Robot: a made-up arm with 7 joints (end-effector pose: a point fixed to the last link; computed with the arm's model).
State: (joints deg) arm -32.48 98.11 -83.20 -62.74 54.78 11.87 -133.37
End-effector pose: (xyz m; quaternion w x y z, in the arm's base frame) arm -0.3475 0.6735 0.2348 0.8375 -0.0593 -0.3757 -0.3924
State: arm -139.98 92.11 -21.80 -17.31 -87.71 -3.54 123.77
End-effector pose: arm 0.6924 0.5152 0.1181 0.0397 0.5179 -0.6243 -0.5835
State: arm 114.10 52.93 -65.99 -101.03 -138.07 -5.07 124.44
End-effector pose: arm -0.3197 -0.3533 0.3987 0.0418 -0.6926 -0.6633 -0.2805
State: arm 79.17 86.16 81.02 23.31 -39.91 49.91 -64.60
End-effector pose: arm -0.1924 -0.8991 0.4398 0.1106 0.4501 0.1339 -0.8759
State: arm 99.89 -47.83 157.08 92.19 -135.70 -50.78 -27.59
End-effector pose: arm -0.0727 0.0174 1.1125 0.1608 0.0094 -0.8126 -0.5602
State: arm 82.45 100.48 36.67 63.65 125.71 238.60 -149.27
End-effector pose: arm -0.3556 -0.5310 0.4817 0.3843 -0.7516 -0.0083 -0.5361
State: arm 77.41 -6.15 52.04 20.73 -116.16 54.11 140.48
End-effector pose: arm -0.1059 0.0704 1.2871 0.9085 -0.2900 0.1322 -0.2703
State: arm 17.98 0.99 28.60 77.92 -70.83 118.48 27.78
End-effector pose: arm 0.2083 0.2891 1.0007 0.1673 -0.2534 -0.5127 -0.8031
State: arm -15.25 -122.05 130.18 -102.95 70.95 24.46 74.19
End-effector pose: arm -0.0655 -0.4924 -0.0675 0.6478 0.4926 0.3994 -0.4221
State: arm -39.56 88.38 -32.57 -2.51 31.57 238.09 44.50
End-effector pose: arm -0.6668 0.4060 0.4881 0.0229 -0.6380 0.5945 -0.4888
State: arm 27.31 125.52 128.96 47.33 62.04 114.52 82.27
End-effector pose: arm -0.5009 0.0007 -0.1222 0.4817 -0.5416 -0.6699 0.1609
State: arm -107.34 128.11 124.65 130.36 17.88 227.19 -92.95
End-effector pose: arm 0.1347 -0.0699 0.2313 0.3820 -0.3752 0.7477 0.3928
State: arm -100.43 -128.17 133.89 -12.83 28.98 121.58 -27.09
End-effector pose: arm -0.2225 -0.4817 -0.2048 0.0961 -0.5347 -0.8273 0.1427
